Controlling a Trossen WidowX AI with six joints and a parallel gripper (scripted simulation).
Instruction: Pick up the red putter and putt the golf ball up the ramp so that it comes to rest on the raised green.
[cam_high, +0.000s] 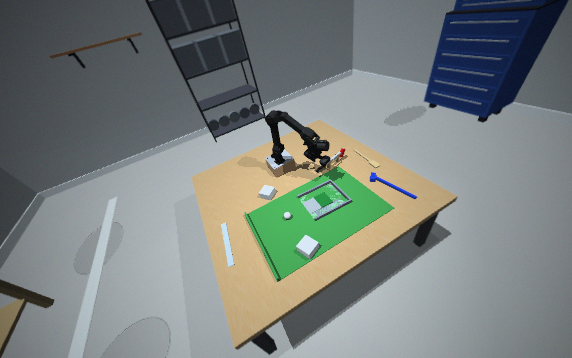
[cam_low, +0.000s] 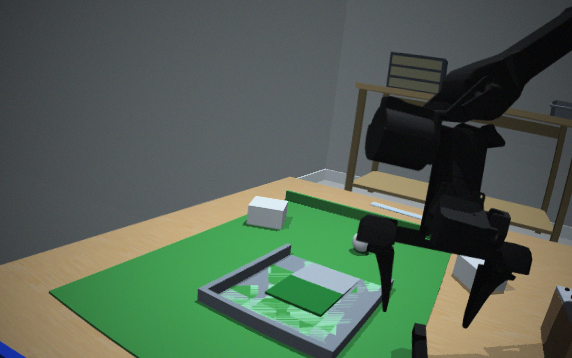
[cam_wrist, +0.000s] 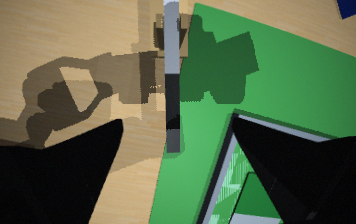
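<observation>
Right now the red putter is 110 mm to the left of my gripper tip, 40 mm below it and 20 mm behind it. The rest, counted from my gripper tip: green mat: 240 mm to the right, 220 mm ahead, 100 mm below; then grey walled frame: 180 mm ahead, 120 mm to the right, 90 mm below; then wooden stand: 130 mm to the left, 60 mm below, 20 mm behind.
</observation>
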